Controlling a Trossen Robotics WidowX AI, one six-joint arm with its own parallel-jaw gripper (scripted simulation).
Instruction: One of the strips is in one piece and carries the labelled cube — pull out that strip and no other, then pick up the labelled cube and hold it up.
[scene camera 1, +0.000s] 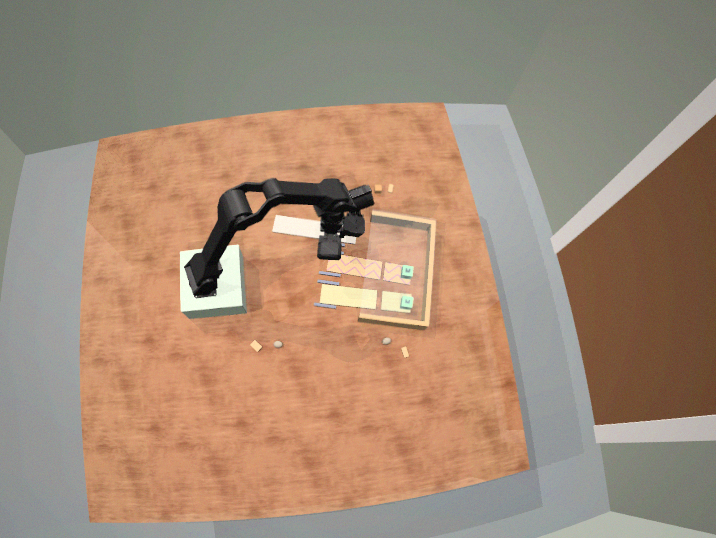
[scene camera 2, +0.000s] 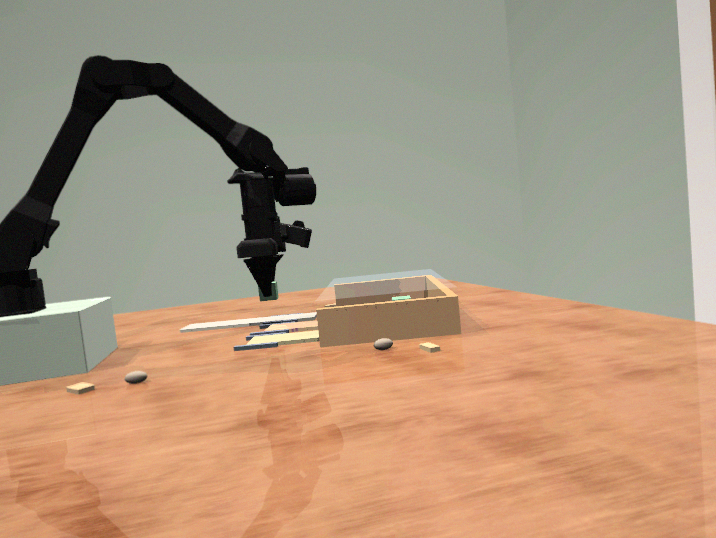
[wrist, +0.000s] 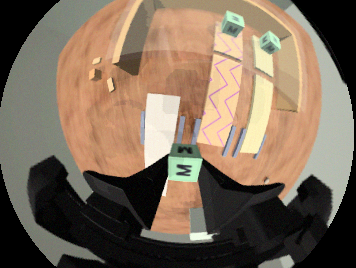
Labels:
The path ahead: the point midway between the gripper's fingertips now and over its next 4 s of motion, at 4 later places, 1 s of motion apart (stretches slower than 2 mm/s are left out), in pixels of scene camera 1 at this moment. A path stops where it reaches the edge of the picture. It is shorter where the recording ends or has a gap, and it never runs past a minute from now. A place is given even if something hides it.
My gripper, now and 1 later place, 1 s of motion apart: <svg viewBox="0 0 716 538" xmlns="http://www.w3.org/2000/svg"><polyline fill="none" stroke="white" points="329,238 304,245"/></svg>

